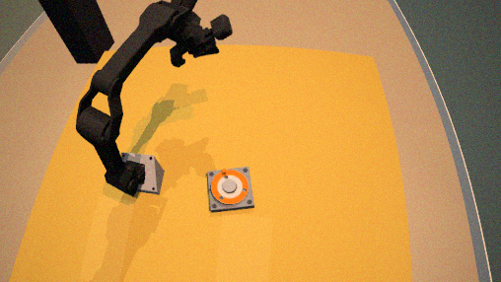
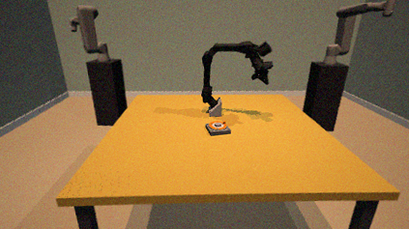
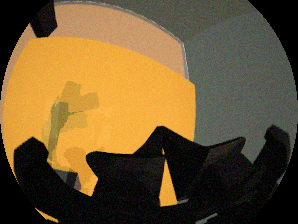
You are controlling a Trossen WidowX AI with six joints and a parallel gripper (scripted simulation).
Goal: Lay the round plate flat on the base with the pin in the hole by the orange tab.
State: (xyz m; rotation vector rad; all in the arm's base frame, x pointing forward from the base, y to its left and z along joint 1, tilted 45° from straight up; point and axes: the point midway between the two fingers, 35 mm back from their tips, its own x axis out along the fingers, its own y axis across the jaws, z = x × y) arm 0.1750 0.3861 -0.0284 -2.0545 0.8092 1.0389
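Right now the square grey base is 28 cm to the right of my gripper tip, 25 cm below it and 8 cm ahead of it.
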